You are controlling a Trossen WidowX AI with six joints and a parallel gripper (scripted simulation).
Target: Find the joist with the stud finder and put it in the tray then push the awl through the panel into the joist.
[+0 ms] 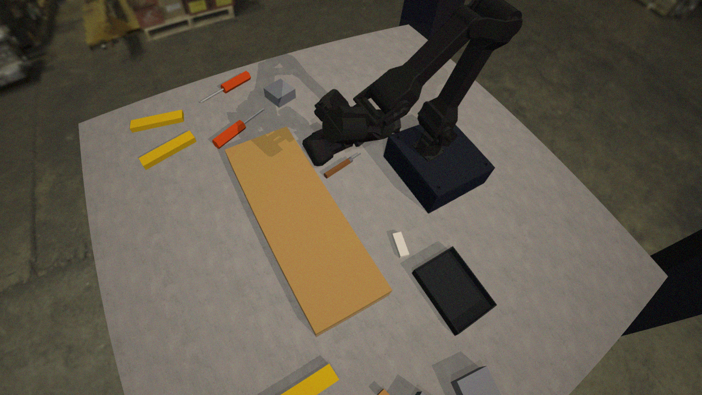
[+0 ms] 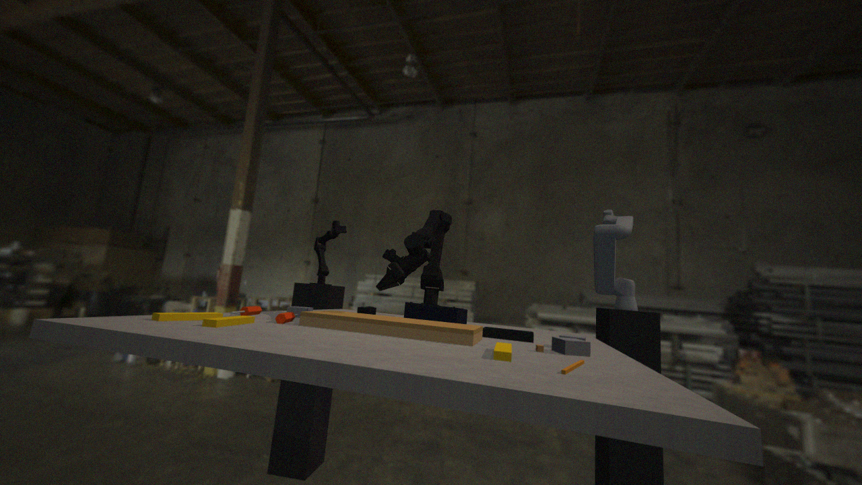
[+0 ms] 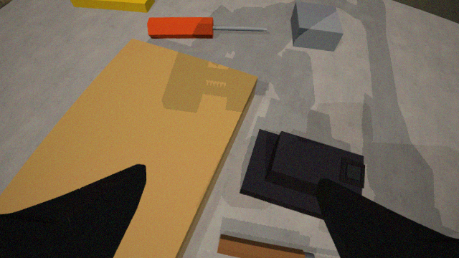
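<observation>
Right now the stud finder is 80 mm below my gripper tip, 80 mm behind it and 50 mm to the right of it. Also, from my gripper tip: small white block 290 mm to the left, 120 mm below, 30 mm behind; then square light 100 mm behind, 70 mm below, 50 mm to the right; then awl 120 mm below, 70 mm behind, 30 mm to the left.
</observation>
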